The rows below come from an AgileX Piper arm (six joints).
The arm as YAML. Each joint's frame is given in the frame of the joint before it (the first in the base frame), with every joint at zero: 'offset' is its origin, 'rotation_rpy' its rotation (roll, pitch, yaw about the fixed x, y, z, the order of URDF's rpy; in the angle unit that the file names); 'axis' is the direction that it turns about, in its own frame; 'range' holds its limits. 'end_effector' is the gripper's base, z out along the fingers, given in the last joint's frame.
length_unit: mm
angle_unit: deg
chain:
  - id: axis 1
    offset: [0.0, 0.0, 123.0]
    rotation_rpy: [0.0, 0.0, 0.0]
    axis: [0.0, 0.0, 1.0]
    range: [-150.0, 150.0]
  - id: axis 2
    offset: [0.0, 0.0, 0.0]
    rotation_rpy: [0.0, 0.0, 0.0]
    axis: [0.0, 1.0, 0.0]
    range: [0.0, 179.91]
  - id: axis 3
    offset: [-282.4, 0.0, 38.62]
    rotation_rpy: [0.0, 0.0, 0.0]
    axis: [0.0, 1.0, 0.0]
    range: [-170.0, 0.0]
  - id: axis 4
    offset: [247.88, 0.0, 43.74]
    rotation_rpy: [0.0, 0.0, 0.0]
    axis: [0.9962, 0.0, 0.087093]
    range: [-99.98, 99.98]
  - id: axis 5
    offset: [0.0, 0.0, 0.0]
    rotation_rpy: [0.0, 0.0, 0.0]
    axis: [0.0, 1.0, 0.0]
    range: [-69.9, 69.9]
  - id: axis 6
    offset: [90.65, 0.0, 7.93]
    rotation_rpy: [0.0, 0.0, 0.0]
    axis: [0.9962, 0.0, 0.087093]
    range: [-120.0, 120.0]
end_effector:
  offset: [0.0, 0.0, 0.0]
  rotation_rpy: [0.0, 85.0, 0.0]
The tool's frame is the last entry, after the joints.
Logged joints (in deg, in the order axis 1, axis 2, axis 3, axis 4, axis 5, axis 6), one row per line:
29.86, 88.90, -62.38, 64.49, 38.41, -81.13
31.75, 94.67, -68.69, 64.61, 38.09, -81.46
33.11, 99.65, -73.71, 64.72, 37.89, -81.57
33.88, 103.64, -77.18, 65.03, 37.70, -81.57
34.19, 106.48, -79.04, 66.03, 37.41, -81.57
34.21, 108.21, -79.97, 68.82, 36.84, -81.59
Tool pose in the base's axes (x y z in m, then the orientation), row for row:
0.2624, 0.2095, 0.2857, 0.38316, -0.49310, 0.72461, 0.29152
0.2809, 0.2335, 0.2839, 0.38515, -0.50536, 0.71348, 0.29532
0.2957, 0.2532, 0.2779, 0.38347, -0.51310, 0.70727, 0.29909
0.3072, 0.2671, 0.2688, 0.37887, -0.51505, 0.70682, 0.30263
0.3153, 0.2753, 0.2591, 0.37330, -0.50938, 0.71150, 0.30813
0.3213, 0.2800, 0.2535, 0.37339, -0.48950, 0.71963, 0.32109
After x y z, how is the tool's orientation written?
As a quaternion, w x y z.
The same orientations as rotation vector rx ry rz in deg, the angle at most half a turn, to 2 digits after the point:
-72.04, 105.86, 42.59
-73.76, 104.14, 43.10
-74.95, 103.31, 43.69
-75.40, 103.47, 44.30
-74.76, 104.43, 45.22
-71.84, 105.62, 47.12

